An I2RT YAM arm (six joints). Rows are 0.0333 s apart.
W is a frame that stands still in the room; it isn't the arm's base.
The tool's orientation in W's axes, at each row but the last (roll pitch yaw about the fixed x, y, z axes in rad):
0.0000, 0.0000, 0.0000
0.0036, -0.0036, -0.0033
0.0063, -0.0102, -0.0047
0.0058, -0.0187, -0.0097
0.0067, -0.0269, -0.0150
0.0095, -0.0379, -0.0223
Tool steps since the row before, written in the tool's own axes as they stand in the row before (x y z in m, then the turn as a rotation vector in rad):
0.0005, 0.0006, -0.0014, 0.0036, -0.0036, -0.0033
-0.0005, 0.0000, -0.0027, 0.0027, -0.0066, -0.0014
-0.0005, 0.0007, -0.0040, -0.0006, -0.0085, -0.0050
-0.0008, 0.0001, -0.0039, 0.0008, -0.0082, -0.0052
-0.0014, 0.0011, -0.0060, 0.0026, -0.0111, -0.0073
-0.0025, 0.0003, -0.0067, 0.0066, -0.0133, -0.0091
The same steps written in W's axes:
0.0005, 0.0006, -0.0014, 0.0036, -0.0036, -0.0033
-0.0005, 0.0000, -0.0027, 0.0027, -0.0066, -0.0014
-0.0005, 0.0007, -0.0040, -0.0006, -0.0085, -0.0051
-0.0007, 0.0001, -0.0039, 0.0008, -0.0082, -0.0052
-0.0012, 0.0012, -0.0060, 0.0026, -0.0111, -0.0073
-0.0022, 0.0004, -0.0068, 0.0066, -0.0134, -0.0090

